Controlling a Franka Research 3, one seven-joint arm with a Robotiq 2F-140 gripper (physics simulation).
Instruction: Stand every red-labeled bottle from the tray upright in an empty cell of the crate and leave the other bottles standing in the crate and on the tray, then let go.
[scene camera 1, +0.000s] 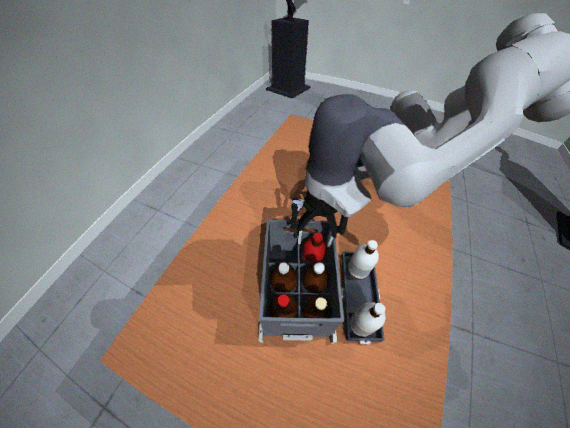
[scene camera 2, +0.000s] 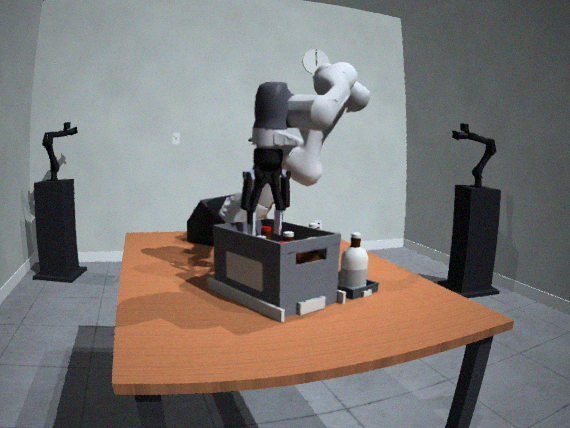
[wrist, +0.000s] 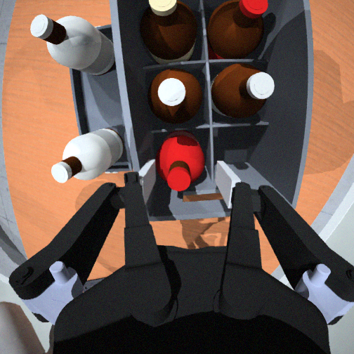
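Note:
A red bottle with a red cap (scene camera 1: 314, 251) (scene camera 2: 266, 231) (wrist: 181, 154) stands upright in a corner cell of the grey crate (scene camera 1: 300, 327) (scene camera 2: 310, 282) (wrist: 307, 100). My gripper (scene camera 1: 315, 237) (scene camera 2: 266, 223) (wrist: 185, 170) is partly open, its fingers on either side of the bottle's top with gaps between. The cell beside it holds no bottle. Two brown bottles with white caps (scene camera 1: 283, 280) (scene camera 1: 315, 280) stand in the middle cells. A brown bottle with a red cap (scene camera 1: 284, 301) (wrist: 235, 32) and one with a cream cap (scene camera 1: 320, 304) (wrist: 169, 32) fill the far-end cells in the wrist view.
Two white bottles (scene camera 1: 364, 262) (scene camera 1: 369, 320) (wrist: 82, 45) (wrist: 92, 154) stand at opposite ends of the dark tray (scene camera 1: 360, 295) (wrist: 99, 112), close alongside the crate. Pale blocks edge the crate's base. Black pedestals (scene camera 2: 55, 225) (scene camera 2: 475, 235) stand beyond the wooden table (scene camera 2: 300, 355).

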